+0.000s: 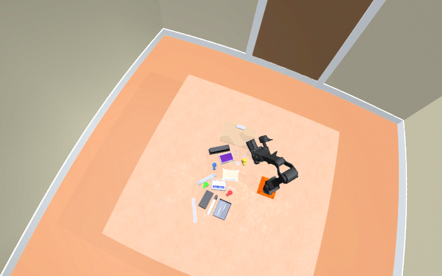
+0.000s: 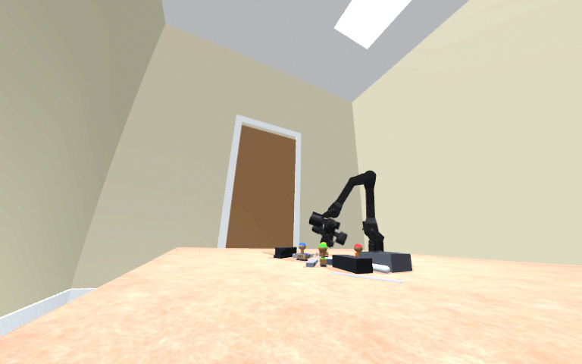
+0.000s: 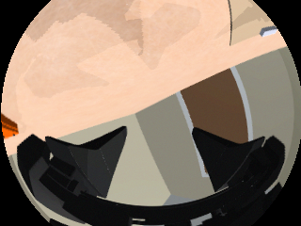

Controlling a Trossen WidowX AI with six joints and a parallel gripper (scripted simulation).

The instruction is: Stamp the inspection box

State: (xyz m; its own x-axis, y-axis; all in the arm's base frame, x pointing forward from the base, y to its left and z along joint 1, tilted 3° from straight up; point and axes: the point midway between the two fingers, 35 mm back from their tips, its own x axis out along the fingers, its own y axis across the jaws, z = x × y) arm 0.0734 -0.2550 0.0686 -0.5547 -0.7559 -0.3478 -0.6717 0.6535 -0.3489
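Now: gripper tip 33 cm short of the green-knobbed stamp, 39 cm to the right of it and 7 cm above it. The rest, counted from my gripper tip: purple ink pad (27 cm ahead, 17 cm to the left, 8 cm below); cream card (21 cm ahead, 27 cm to the left, 9 cm below); yellow-knobbed stamp (15 cm ahead, 16 cm to the left, 7 cm below).
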